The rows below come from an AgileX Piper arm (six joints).
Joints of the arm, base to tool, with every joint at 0 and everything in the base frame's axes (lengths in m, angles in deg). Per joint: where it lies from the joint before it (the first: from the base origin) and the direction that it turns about. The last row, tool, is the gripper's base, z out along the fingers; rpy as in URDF.
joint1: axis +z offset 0 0 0.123
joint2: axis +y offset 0 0 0
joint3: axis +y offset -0.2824 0 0.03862
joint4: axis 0.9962 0 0.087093 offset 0.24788 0 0.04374
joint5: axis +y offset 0 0 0
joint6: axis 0.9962 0 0.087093 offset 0.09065 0 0.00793
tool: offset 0 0 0 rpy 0 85.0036 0
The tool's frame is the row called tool.
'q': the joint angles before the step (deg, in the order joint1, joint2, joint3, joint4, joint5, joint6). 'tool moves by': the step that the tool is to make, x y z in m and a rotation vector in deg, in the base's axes. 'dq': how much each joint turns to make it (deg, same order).
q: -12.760, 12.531, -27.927, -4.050, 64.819, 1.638
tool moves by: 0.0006, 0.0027, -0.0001, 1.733, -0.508, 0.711
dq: 0.056, -0.059, 0.012, 1.909, -0.066, 0.020
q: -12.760, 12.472, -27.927, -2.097, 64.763, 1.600
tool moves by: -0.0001, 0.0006, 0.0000, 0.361, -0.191, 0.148
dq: 0.059, -0.102, 0.008, 0.374, -0.010, 0.061
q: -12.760, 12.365, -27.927, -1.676, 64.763, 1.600
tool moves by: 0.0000, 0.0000, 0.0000, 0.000, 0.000, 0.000
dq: 0.000, 0.000, 0.000, 0.000, 0.000, 0.000
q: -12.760, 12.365, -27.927, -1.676, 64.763, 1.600
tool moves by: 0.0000, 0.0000, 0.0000, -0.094, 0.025, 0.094
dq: -0.001, 0.000, 0.000, 0.000, 0.000, -0.136
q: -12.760, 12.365, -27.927, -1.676, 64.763, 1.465
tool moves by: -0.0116, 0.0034, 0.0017, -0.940, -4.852, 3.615
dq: 3.656, -4.865, -0.007, -0.035, -0.067, 0.040
